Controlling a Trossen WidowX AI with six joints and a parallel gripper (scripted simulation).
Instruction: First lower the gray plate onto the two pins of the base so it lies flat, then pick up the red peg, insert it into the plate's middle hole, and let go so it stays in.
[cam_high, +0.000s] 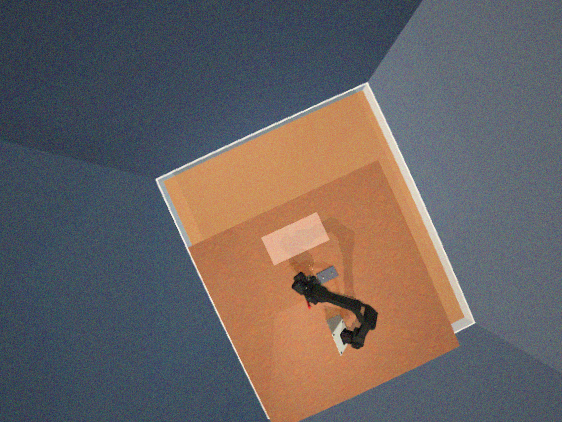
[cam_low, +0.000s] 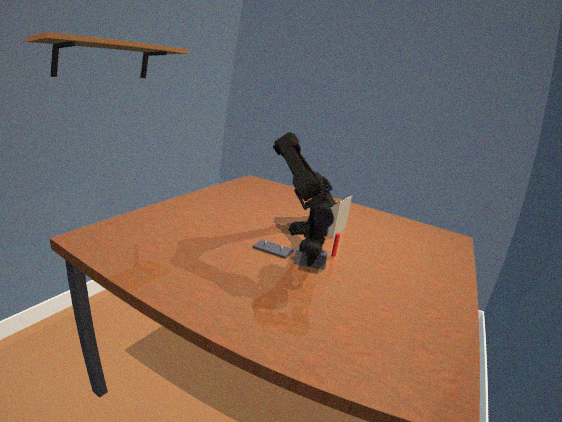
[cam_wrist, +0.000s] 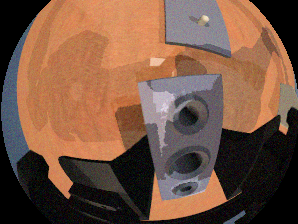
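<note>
Right now the gray base is 1 cm behind my gripper tip and 14 cm to the right of it. Round my gripper tip: red peg (12 cm behind, 3 cm to the left, 3 cm above); then gray plate (3 cm above).
</note>
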